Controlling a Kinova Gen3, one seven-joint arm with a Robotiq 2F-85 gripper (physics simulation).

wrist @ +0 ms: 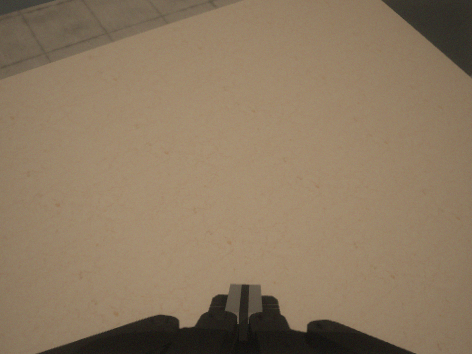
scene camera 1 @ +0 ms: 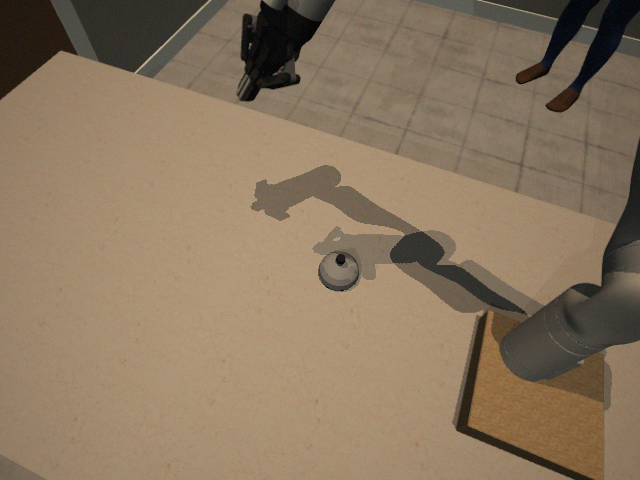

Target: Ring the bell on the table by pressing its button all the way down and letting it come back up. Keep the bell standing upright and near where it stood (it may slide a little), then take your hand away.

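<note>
A round silver bell stands upright near the middle of the table in the scene view. Its small black button stands up from the top of the dome. My gripper is shut and empty. It is high above the table, near the far edge in the scene view, well apart from the bell. The bell does not show in the wrist view.
The arm's base stands on a wooden board at the lower right. Shadows of the arm fall across the table and beside the bell. Beyond the far table edge are a tiled floor and a person's legs.
</note>
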